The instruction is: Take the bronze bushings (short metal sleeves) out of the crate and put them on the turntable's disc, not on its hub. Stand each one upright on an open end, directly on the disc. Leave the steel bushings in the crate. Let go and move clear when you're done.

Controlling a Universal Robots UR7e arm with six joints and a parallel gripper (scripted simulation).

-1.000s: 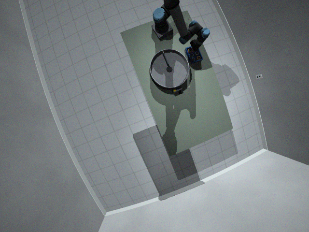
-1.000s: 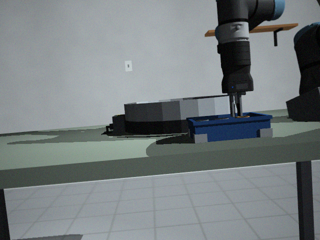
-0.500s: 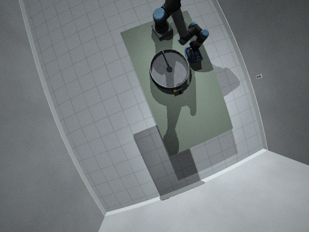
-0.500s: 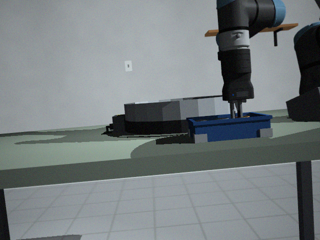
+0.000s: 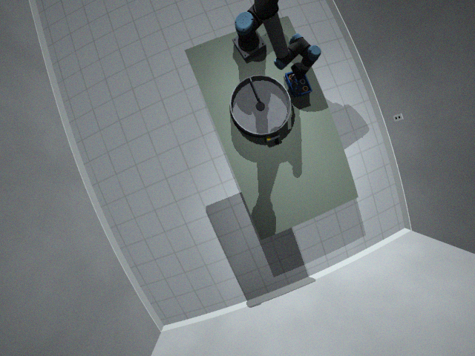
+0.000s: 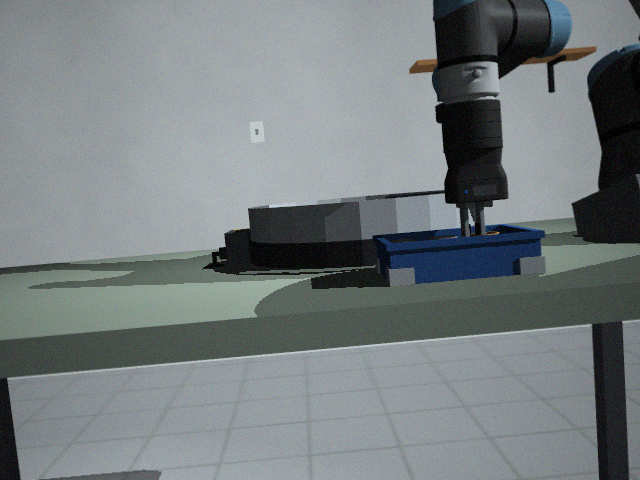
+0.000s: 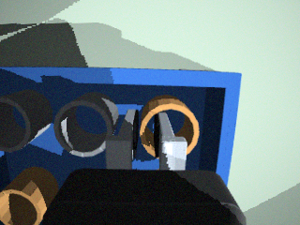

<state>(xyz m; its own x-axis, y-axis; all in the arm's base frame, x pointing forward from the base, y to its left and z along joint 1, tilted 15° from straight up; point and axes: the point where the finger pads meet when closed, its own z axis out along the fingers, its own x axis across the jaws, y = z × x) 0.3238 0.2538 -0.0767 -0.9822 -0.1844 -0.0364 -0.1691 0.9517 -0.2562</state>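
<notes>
My hand is 4 cm to the right of the crate, 3 cm short of it and 2 cm above it. Also, from my hand: turntable disc: 29 cm to the right, 16 cm ahead, 1 cm above.
</notes>
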